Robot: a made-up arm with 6 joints.
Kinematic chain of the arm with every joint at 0, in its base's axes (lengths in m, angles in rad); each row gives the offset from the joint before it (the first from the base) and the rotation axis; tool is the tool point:
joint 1: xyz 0 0 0.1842 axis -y
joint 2: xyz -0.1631 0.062 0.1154 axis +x
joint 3: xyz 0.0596 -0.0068 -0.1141 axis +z
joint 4: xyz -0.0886 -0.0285 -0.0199 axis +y
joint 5: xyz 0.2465 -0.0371 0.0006 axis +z
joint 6: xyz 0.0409 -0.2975 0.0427 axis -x
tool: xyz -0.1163 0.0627 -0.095
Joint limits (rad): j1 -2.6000..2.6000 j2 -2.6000..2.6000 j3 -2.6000..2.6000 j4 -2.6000..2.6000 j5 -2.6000..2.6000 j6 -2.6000..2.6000
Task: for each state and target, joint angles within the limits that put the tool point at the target. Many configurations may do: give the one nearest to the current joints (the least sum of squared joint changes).
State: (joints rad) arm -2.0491 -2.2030 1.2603 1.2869 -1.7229 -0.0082
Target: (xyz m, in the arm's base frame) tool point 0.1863 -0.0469 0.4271
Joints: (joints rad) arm -1.1142 -2.1682 1.1729 0.9794 -1.5481 -0.4936
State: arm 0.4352 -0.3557 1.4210 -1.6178 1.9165 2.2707
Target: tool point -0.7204 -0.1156 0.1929
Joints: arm 1.0113 -0.3486 1.1007 -2.0170 2.1413 2.3255
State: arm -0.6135 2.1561 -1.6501 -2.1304 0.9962 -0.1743
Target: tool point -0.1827 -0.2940 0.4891
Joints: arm -0.5448 2.2624 -1.6746 -2.0798 1.0752 -0.1320
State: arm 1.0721 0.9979 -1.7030 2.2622 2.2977 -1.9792
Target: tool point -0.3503 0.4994 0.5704
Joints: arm 0.8668 1.6601 -1.8457 2.6000 2.4888 -1.8320
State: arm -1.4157 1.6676 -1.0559 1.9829 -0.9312 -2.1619
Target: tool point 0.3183 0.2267 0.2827
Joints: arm -1.8859 2.4304 -1.3530 2.2548 -1.1298 -1.7749
